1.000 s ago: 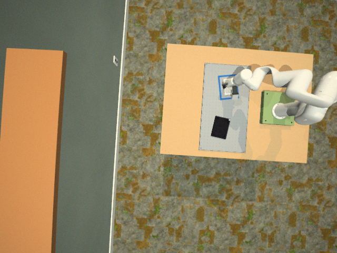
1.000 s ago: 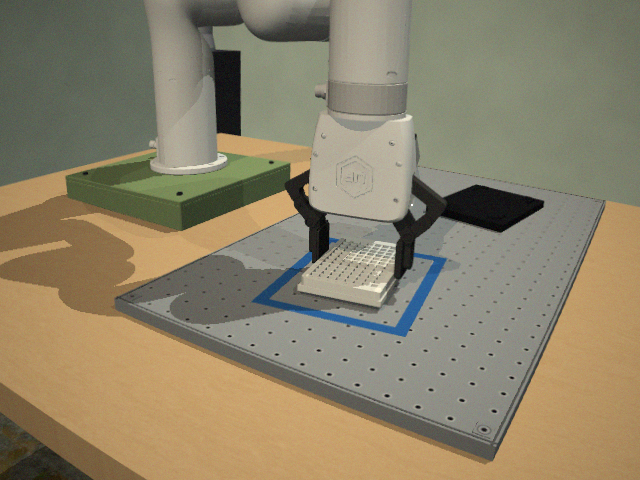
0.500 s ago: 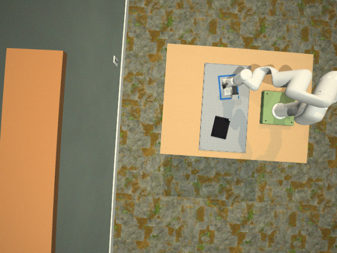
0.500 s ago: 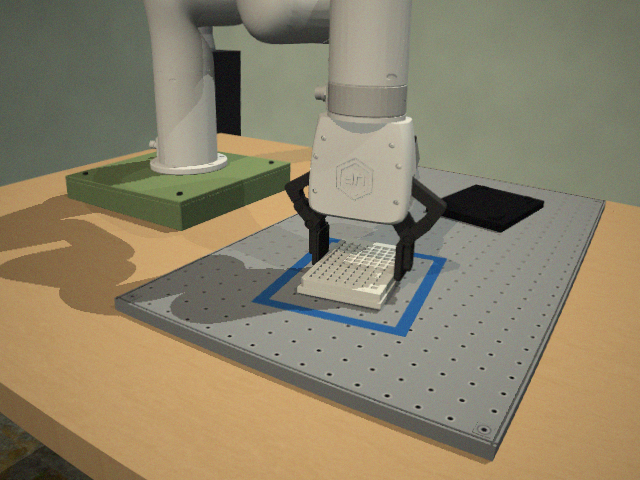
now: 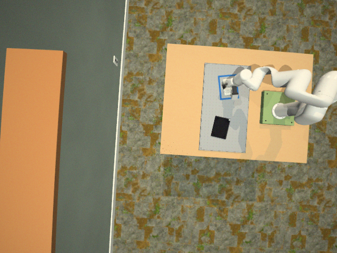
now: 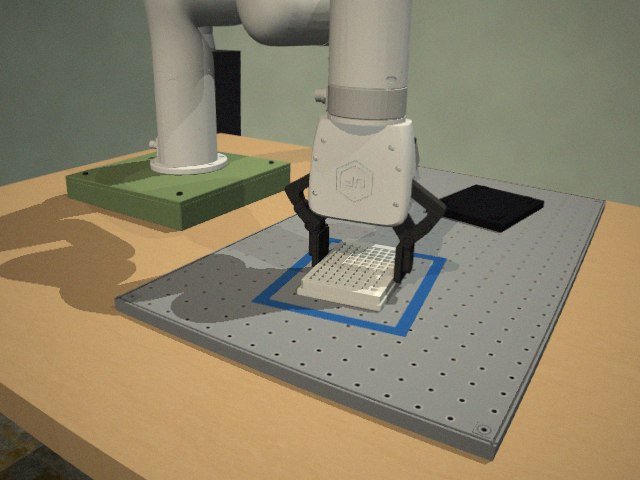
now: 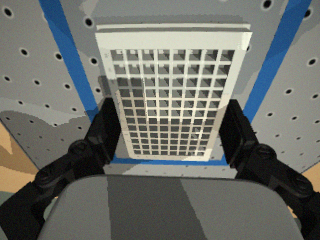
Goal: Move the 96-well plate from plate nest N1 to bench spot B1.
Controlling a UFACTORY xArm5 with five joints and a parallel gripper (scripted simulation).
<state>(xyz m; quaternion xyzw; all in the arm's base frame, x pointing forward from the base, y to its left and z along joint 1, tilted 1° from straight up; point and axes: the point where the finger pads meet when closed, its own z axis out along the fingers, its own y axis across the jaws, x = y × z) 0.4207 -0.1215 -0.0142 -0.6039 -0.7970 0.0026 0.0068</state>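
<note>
Right now the white 96-well plate is 1 cm below my hand. Also, from my hand: black plate nest (33 cm to the left, 1 cm below, 1 cm ahead).
</note>
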